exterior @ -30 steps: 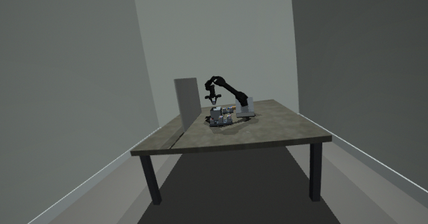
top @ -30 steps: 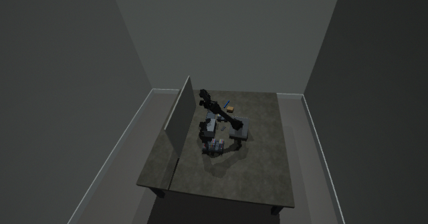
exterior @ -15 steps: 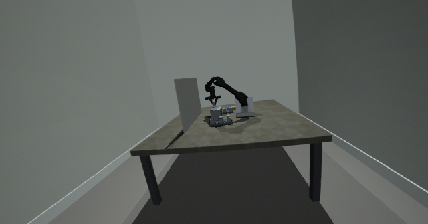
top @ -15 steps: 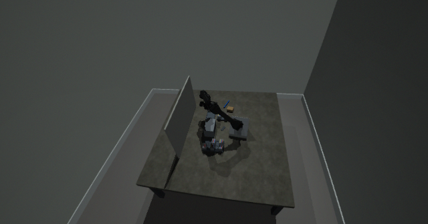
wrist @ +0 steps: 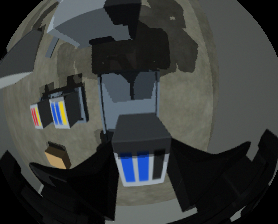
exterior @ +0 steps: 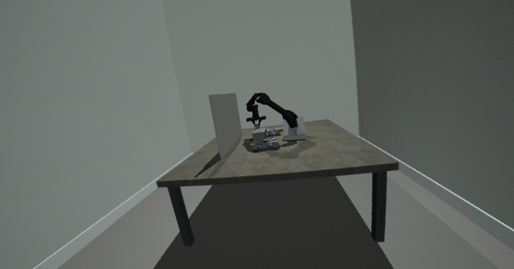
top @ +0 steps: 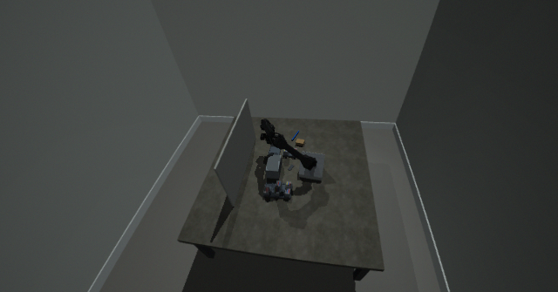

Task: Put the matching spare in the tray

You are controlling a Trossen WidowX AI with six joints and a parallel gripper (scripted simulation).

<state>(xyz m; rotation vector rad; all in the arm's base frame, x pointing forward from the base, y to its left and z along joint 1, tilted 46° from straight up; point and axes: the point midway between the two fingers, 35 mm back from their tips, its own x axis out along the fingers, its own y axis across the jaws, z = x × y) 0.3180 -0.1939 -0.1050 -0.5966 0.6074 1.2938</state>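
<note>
The tray is 90 mm below my gripper tip, 10 mm to the left of it and 10 mm behind it. Also, from my gripper tip: mounted unit (220 mm to the left, 40 mm below, 30 mm behind); then blue stick (190 mm to the right, 180 mm behind, 80 mm below); then small orange block (230 mm behind, 100 mm to the right, 70 mm below).
</note>
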